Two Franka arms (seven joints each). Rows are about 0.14 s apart.
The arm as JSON. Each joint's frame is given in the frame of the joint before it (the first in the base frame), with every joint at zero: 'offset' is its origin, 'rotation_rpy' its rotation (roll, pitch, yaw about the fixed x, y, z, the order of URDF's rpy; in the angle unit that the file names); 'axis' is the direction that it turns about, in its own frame. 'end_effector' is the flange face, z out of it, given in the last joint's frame.
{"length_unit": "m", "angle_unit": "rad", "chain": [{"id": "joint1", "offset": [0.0, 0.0, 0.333], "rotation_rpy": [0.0, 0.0, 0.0], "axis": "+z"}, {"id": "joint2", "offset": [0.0, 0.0, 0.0], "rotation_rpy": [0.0, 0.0, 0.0], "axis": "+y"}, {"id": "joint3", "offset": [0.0, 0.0, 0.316], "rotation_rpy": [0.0, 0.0, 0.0], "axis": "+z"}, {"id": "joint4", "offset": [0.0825, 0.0, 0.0], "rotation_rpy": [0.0, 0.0, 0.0], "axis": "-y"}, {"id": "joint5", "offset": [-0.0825, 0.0, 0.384], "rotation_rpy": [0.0, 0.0, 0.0], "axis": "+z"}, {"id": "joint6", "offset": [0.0, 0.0, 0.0], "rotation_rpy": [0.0, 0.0, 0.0], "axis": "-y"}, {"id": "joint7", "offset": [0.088, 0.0, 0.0], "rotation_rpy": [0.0, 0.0, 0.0], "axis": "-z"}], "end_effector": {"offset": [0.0, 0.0, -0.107], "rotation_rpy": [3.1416, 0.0, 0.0]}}
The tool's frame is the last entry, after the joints.
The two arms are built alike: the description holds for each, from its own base.
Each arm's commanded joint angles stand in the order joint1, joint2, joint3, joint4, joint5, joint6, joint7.
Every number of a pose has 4 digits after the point.
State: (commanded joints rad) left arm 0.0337 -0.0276 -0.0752 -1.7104 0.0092 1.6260 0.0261; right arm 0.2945 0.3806 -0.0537 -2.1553 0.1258 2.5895 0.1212
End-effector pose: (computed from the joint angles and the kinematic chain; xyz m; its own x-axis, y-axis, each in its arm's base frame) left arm 0.5459 -0.0222 0.5784 0.9961 -0.0678 -0.0571 -0.0685 -0.9976 -0.0097; right arm 0.5580 0.1346 0.2252 0.9988 0.0173 0.0457 0.0199 -0.9981 -0.0576
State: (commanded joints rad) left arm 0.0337 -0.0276 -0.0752 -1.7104 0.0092 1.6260 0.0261; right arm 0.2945 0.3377 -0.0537 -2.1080 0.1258 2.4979 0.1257
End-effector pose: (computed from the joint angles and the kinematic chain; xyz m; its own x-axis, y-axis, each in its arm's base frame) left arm 0.5459 -0.0222 0.5784 0.9961 -0.0678 -0.0571 -0.0685 -0.9976 -0.0097; right arm 0.5687 0.1393 0.2600 0.9989 0.0185 0.0421 0.0213 -0.9974 -0.0686
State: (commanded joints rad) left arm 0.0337 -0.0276 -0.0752 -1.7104 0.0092 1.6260 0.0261; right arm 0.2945 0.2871 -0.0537 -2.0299 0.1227 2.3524 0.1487
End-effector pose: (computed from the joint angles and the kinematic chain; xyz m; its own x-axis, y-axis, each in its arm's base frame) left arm 0.5459 -0.0222 0.5784 0.9961 -0.0678 -0.0571 -0.0685 -0.9976 -0.0097; right arm 0.5805 0.1453 0.3091 0.9997 0.0088 0.0218 0.0105 -0.9968 -0.0789
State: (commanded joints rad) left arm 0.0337 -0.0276 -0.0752 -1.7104 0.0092 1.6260 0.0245; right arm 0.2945 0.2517 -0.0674 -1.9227 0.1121 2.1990 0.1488
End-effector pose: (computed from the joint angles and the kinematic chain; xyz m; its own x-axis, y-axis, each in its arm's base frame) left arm 0.5459 -0.0222 0.5784 0.9962 -0.0662 -0.0571 -0.0669 -0.9977 -0.0098; right arm 0.5953 0.1434 0.3641 0.9998 0.0154 0.0118 0.0163 -0.9968 -0.0781
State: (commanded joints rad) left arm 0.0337 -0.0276 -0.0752 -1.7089 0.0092 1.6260 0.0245; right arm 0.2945 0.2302 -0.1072 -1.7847 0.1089 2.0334 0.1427
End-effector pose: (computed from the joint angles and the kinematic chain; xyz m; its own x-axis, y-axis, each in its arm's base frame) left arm 0.5460 -0.0222 0.5791 0.9963 -0.0662 -0.0556 -0.0669 -0.9977 -0.0099; right arm 0.6118 0.1263 0.4269 1.0000 -0.0003 0.0079 0.0003 -0.9971 -0.0758
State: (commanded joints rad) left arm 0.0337 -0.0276 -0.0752 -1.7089 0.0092 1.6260 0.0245; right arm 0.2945 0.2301 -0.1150 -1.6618 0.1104 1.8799 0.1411
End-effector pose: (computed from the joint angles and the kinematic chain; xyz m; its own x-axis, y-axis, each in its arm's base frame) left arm 0.5460 -0.0222 0.5791 0.9963 -0.0662 -0.0556 -0.0669 -0.9977 -0.0099; right arm 0.6168 0.1260 0.4720 0.9997 0.0080 -0.0223 0.0062 -0.9971 -0.0762
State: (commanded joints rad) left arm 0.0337 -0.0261 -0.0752 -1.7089 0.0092 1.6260 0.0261; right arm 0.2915 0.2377 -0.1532 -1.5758 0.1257 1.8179 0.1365
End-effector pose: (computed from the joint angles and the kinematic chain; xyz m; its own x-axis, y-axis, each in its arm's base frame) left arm 0.5464 -0.0222 0.5783 0.9961 -0.0678 -0.0571 -0.0685 -0.9976 -0.0096; right arm 0.6265 0.1065 0.5037 0.9997 -0.0239 -0.0055 -0.0243 -0.9960 -0.0861
